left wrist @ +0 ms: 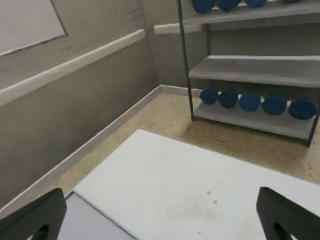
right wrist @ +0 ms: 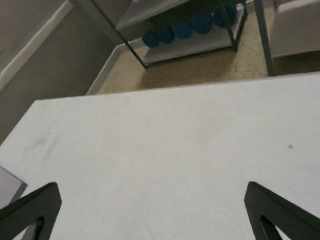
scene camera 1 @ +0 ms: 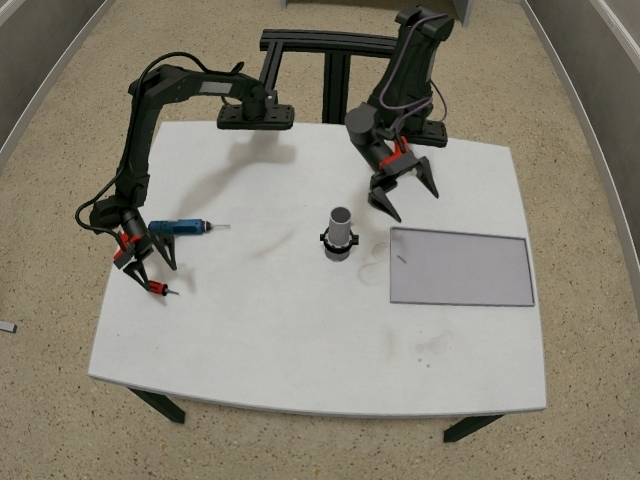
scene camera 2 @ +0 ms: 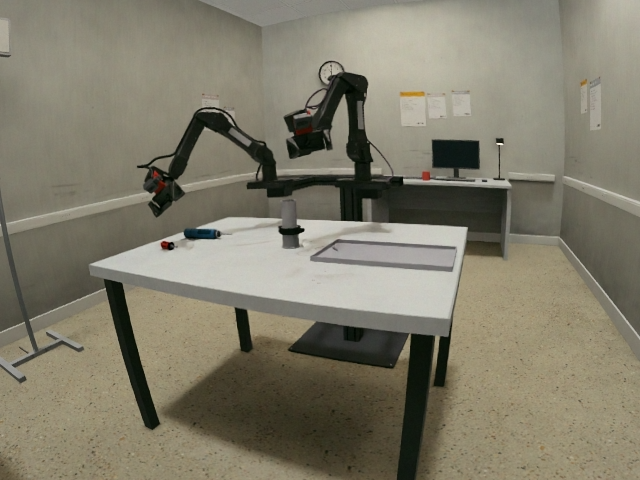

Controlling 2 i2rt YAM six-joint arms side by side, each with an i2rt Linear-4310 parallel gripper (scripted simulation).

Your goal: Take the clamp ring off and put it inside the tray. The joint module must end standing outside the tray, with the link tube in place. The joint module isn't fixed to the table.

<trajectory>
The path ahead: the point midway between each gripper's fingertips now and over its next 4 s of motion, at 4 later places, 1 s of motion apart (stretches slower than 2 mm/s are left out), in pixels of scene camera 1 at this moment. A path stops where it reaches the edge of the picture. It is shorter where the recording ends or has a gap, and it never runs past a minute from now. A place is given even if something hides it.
My left gripper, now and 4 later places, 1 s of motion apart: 420,209; 502,207; 562,172; 592,111; 593,81
My right gripper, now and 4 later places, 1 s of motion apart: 161,280; 113,241; 65,150; 77,49; 79,43
</trajectory>
